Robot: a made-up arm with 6 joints. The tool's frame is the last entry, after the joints.
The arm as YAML. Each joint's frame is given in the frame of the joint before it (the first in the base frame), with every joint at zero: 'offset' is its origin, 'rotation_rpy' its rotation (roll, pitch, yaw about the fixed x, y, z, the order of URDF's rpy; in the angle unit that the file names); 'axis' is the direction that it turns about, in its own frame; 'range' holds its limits. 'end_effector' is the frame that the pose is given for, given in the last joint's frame.
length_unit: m
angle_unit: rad
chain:
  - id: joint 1
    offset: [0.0, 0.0, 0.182]
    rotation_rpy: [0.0, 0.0, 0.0]
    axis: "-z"
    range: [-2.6, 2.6]
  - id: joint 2
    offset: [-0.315, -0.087, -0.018]
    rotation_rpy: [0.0, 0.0, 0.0]
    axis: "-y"
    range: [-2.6, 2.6]
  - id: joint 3
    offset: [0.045, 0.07, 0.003]
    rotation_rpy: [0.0, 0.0, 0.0]
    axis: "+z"
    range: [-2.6, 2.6]
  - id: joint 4
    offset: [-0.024, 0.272, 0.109]
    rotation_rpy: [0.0, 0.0, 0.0]
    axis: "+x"
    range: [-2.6, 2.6]
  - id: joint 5
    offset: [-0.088, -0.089, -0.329]
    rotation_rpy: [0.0, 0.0, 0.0]
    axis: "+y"
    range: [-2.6, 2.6]
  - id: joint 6
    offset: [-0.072, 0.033, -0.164]
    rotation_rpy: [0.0, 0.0, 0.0]
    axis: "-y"
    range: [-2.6, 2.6]
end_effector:
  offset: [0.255, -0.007, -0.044]
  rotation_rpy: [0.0, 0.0, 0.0]
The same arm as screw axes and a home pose.
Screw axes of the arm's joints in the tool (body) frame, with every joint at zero. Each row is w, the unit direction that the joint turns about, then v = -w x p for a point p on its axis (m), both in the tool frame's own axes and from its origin. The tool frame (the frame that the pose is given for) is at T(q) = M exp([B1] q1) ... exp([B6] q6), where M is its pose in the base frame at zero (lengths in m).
B1 = (0, 0, -1, 0.192, 0.199, 0)
B2 = (0, -1, 0, 0.425, 0, 0.116)
B3 = (0, 0, 1, -0.209, 0.071, 0)
B4 = (1, 0, 0, 0, 0.537, -0.063)
B5 = (0, 1, 0, -0.208, 0, -0.183)
B6 = (0, -1, 0, 0.044, 0, 0.255)
M: xyz -0.199 0.192 -0.261 (m) quaternion w x y z 1 0 0 0
Joint limits (rad, base to tool): -2.6..2.6 -2.6..2.6 -2.6..2.6 -2.6..2.6 -2.6..2.6 -2.6..2.6

